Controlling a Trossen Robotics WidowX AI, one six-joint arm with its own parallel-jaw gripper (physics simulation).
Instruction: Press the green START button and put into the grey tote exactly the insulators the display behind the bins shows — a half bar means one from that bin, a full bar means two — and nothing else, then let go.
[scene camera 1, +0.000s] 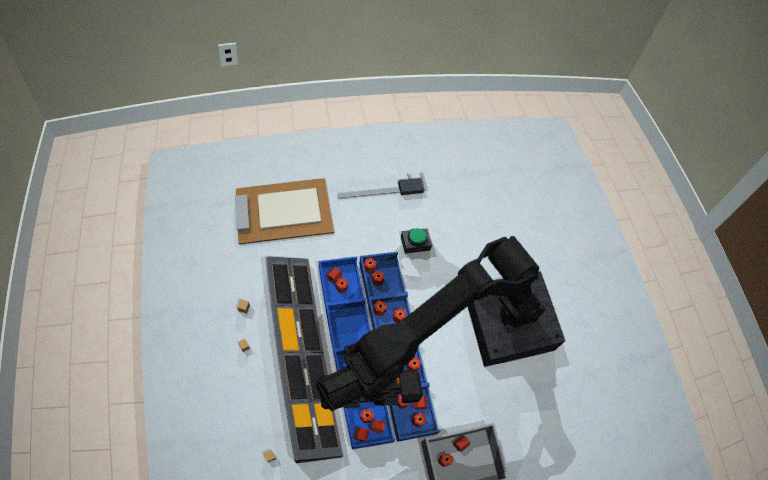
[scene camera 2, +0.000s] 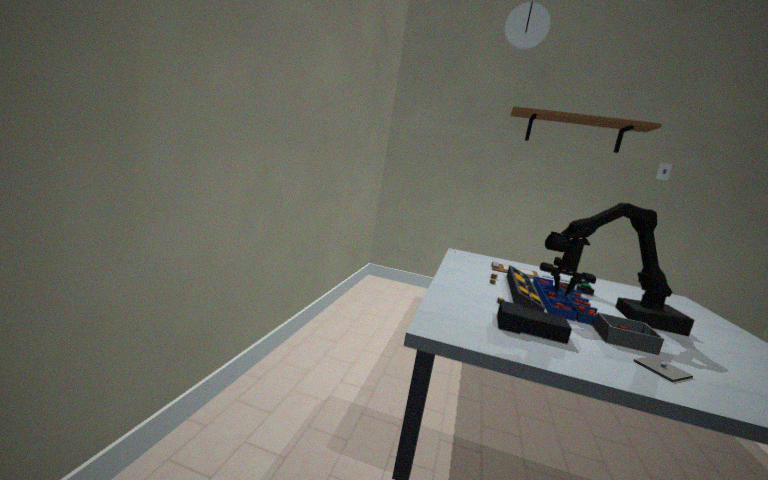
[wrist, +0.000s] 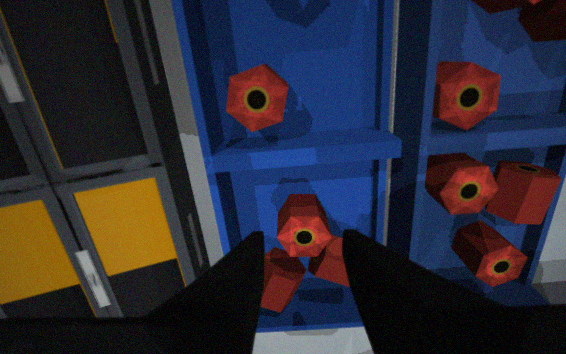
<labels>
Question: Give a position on a display panel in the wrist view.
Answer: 138, 34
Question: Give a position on a display panel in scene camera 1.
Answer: At 302, 456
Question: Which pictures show my gripper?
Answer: Scene camera 1, scene camera 2 and the wrist view: all of them.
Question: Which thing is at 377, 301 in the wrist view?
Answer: My gripper.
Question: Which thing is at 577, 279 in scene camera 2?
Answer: My gripper.
</labels>
